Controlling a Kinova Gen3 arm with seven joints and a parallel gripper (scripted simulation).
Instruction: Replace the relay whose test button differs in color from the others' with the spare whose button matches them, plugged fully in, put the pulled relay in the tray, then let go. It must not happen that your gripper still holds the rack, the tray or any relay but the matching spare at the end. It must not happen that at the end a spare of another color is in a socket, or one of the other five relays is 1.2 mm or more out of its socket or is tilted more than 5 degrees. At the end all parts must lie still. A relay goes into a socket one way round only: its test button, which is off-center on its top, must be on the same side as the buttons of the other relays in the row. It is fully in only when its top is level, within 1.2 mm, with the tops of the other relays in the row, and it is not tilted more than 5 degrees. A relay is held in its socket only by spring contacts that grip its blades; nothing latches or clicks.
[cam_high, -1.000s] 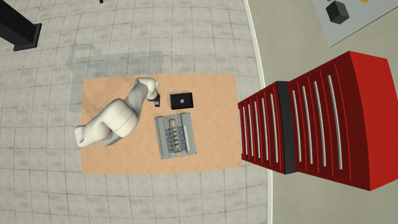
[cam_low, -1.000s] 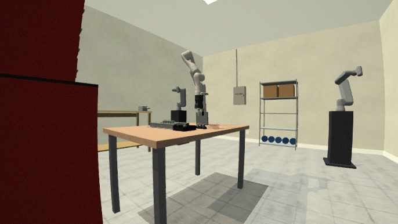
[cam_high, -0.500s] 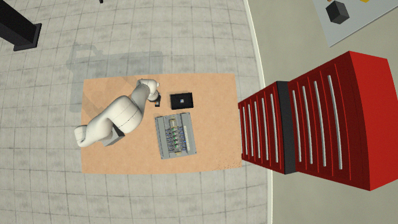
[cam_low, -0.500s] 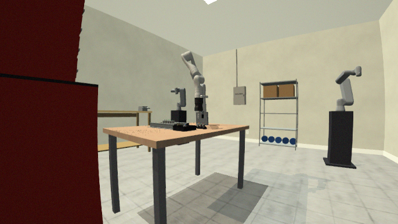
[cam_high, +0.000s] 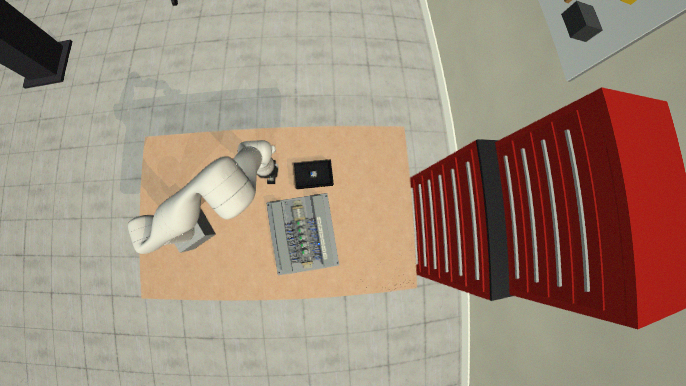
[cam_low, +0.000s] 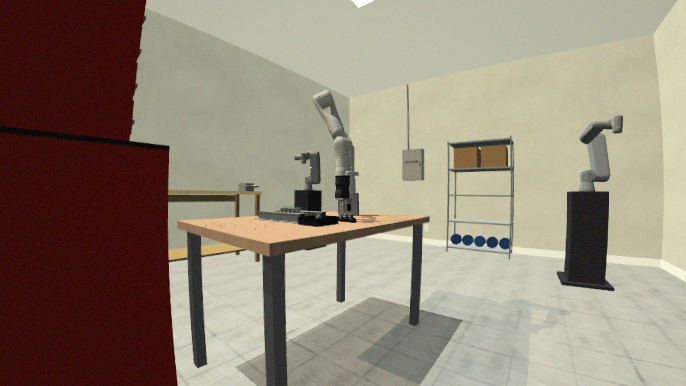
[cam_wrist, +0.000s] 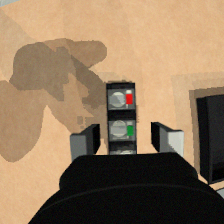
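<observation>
Right now my hand is 60 mm above the small black spare holder. The rest, counted from my hand: black tray (180 mm ahead, 60 mm below, 20 mm to the right).
</observation>
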